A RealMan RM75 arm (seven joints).
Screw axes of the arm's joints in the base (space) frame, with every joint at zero. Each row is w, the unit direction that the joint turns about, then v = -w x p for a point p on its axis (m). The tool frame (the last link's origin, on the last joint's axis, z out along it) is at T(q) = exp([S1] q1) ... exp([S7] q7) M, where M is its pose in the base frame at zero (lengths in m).
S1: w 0 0 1 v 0.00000 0.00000 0.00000
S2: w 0 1 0 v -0.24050 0.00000 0.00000
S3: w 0 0 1 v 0.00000 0.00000 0.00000
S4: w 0 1 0 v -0.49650 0.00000 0.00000
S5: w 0 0 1 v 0.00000 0.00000 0.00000
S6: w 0 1 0 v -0.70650 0.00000 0.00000
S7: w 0 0 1 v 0.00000 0.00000 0.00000
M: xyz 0.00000 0.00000 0.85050 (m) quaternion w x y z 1 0 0 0
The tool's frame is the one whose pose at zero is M.
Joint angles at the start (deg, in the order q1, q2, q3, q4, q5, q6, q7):
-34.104 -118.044 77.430 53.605 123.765 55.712 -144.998
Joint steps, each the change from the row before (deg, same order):
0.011 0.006 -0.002 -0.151 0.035 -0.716 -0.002
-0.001 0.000 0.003 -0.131 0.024 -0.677 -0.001
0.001 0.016 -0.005 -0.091 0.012 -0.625 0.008
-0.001 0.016 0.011 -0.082 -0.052 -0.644 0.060
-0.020 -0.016 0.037 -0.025 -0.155 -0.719 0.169
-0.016 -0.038 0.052 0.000 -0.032 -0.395 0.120
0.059 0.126 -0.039 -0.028 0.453 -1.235 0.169
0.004 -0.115 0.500 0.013 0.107 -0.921 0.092
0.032 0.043 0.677 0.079 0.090 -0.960 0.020
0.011 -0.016 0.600 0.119 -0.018 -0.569 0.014
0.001 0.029 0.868 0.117 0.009 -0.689 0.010
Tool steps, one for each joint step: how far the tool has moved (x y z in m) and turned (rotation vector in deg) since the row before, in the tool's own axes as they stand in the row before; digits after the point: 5 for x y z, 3 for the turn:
0.00069 -0.00149 0.00020 0.454 0.459 -0.095
0.00077 -0.00127 0.00022 0.413 0.446 -0.073
0.00090 -0.00123 0.00006 0.390 0.444 -0.045
0.00103 -0.00108 0.00008 0.355 0.485 -0.011
0.00157 -0.00054 0.00020 0.285 0.621 0.097
0.00076 -0.00005 0.00029 0.155 0.305 0.138
0.00187 -0.00379 -0.00070 1.155 0.795 0.403
0.00056 0.00072 0.00140 0.375 0.380 0.486
0.00083 0.00014 0.00090 0.486 0.365 0.614
0.00049 0.00126 0.00096 0.138 0.182 0.501
0.00035 0.00158 0.00127 0.183 0.110 0.736

